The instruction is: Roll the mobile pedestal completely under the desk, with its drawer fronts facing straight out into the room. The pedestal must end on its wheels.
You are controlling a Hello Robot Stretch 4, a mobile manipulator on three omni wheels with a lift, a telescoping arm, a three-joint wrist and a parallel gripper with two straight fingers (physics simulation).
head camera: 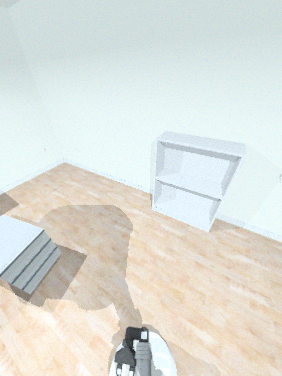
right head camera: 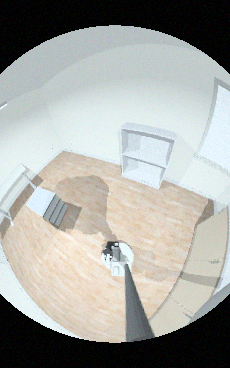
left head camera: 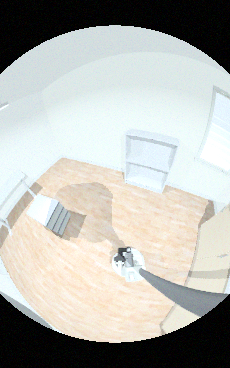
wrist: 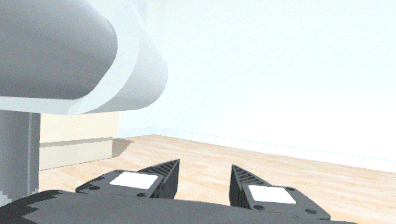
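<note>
The pedestal (head camera: 19, 239) (left head camera: 42, 209) (right head camera: 40, 199) stands upright at the left, with a white top and grey drawer fronts that face right, away from the desk. Its wheels cannot be made out. The white desk (left head camera: 11, 189) (right head camera: 14, 188) is at the far left in both side head views, and its legs show. The pedestal stands in front of it, its back close to the desk's front legs, near the far leg; whether any part is under the top is hard to tell. My gripper (wrist: 204, 177) is open and empty, over the robot's base and well away from the pedestal.
A white bookcase (head camera: 200, 145) (left head camera: 152, 135) (right head camera: 150, 130) stands against the back wall. A long beige cabinet (left head camera: 212, 250) (right head camera: 209, 250) (wrist: 75, 129) runs along the right side, below a window (left head camera: 218, 135) (right head camera: 221, 127). Robot shadow falls on the floor between my base (head camera: 162, 357) and the pedestal.
</note>
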